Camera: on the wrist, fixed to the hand. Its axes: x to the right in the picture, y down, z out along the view.
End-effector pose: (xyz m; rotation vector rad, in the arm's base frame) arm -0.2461 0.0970 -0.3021 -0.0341 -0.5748 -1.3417
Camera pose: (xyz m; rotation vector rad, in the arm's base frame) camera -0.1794 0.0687 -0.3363 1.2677 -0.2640 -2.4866
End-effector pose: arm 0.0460 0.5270 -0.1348 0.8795 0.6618 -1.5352
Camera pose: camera 0.0995 0.5619 -0.1830 -0.9456 -1.3895 2.2220
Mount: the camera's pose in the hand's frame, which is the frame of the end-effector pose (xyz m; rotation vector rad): 0.0190 0.0442 -0.0640 0.3641 0.5880 -1.4980
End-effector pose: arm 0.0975 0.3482 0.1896 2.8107 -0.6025 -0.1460
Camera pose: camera 0.1073 0.3164 0.2624 -2.5314 -1.6200 -0.5045
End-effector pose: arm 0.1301 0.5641 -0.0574 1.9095 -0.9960 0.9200
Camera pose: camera 0.0846 0.5966 -0.0001 1.7986 0.9624 0.5986
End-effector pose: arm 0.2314 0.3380 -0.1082 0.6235 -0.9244 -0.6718
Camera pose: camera 0.3060 0.3642 -0.0959 1.7598 0.1498 -1.5125
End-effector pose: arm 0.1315 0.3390 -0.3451 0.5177 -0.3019 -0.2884
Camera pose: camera 0.1799 0.3973 -0.3710 1.0949 0.6960 -1.5086
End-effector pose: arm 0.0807 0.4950 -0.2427 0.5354 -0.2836 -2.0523
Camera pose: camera 0.1365 0.4570 -0.2857 -1.4352 -0.1554 2.2296
